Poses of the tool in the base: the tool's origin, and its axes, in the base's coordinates. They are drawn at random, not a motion.
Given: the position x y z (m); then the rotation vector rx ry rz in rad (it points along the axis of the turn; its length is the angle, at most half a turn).
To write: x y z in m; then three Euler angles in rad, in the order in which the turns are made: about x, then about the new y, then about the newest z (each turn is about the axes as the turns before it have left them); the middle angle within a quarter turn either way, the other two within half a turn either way. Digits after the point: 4 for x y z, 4 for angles.
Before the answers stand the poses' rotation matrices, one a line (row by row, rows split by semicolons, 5 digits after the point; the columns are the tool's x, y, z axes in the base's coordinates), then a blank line. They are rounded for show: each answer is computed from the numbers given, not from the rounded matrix.
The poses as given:
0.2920 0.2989 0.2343 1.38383 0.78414 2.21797
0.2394 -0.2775 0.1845 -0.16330 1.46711 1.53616
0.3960 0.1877 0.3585 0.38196 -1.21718 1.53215
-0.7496 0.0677 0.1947 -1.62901 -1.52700 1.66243
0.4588 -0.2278 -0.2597 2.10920 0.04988 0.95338
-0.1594 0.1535 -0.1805 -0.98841 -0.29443 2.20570
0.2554 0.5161 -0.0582 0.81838 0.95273 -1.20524
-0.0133 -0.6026 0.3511 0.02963 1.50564 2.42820
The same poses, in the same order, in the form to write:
-0.42361 -0.04648 0.90465; 0.60474 -0.75805 0.24423; 0.67442 0.65054 0.34923
-0.52191 -0.69184 0.49896; 0.53023 0.19508 0.82511; -0.66818 0.69519 0.26502
-0.35866 -0.86575 -0.34906; 0.53581 0.11527 -0.83643; 0.76437 -0.48703 0.42254
-0.27344 0.41248 -0.86896; 0.83086 -0.35390 -0.42944; -0.48466 -0.83941 -0.24595
0.71476 -0.26994 0.64518; 0.33580 -0.67675 -0.65517; 0.61348 0.68493 -0.39307
-0.47041 -0.50178 -0.72590; 0.67461 -0.73477 0.07074; -0.56886 -0.45642 0.68416
0.08932 0.98325 0.15888; -0.38159 0.18113 -0.90641; -0.92001 0.02033 0.39137
-0.95964 -0.22768 0.16509; 0.24909 -0.41565 0.87475; -0.13054 0.88057 0.45558

0.2920 0.2989 0.2343 -0.6103 1.1306 3.0323
0.2394 -0.2775 0.1845 -1.2600 0.5224 2.2171
0.3960 0.1877 0.3585 1.1030 -0.3566 1.9635
-0.7496 0.0677 0.1947 2.0909 -1.0531 -2.1562
0.4588 -0.2278 -0.2597 2.1112 0.7013 0.3611
-0.1594 0.1535 -0.1805 -0.1030 -0.8123 2.3239
0.2554 0.5161 -0.0582 1.1632 0.1596 -1.4802
-0.0133 -0.6026 0.3511 -1.0906 0.1658 2.9086

